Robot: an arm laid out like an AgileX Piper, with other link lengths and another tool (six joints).
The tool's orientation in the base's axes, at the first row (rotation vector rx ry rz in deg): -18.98, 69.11, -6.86
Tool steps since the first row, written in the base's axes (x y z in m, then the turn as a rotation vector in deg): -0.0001, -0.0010, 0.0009, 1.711, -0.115, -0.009; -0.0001, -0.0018, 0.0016, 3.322, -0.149, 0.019; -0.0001, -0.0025, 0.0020, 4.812, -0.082, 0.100; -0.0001, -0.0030, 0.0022, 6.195, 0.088, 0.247; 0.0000, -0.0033, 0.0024, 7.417, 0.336, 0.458; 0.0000, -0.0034, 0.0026, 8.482, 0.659, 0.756; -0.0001, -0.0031, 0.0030, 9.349, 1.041, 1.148; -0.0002, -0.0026, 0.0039, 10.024, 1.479, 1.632; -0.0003, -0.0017, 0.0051, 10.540, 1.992, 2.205; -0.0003, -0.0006, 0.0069, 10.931, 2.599, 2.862; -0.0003, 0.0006, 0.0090, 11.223, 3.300, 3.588; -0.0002, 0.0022, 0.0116, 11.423, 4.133, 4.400
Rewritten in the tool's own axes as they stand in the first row. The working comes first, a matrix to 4 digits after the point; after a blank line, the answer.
The tool's axes in the first row as the columns of a matrix, in the base's axes (used below as rounded here):
0.3571, -0.0842, 0.9303
-0.2655, 0.9457, 0.1875
-0.8956, -0.3139, 0.3153

-0.0006, -0.0012, 0.0000, 0.650, -0.250, 1.567; -0.0010, -0.0022, 0.0001, 1.209, -0.427, 3.069; -0.0012, -0.0030, 0.0001, 1.651, -0.514, 4.493; -0.0012, -0.0035, 0.0000, 1.968, -0.516, 5.858; -0.0013, -0.0039, 0.0001, 2.149, -0.451, 7.107; -0.0014, -0.0040, 0.0002, 2.177, -0.328, 8.253; -0.0019, -0.0039, 0.0003, 2.034, -0.163, 9.255; -0.0029, -0.0037, 0.0006, 1.725, 0.042, 10.117; -0.0042, -0.0032, 0.0010, 1.260, 0.304, 10.874; -0.0061, -0.0027, 0.0018, 0.650, 0.639, 11.559; -0.0083, -0.0022, 0.0027, -0.082, 1.050, 12.191; -0.0110, -0.0015, 0.0039, -0.959, 1.566, 12.789
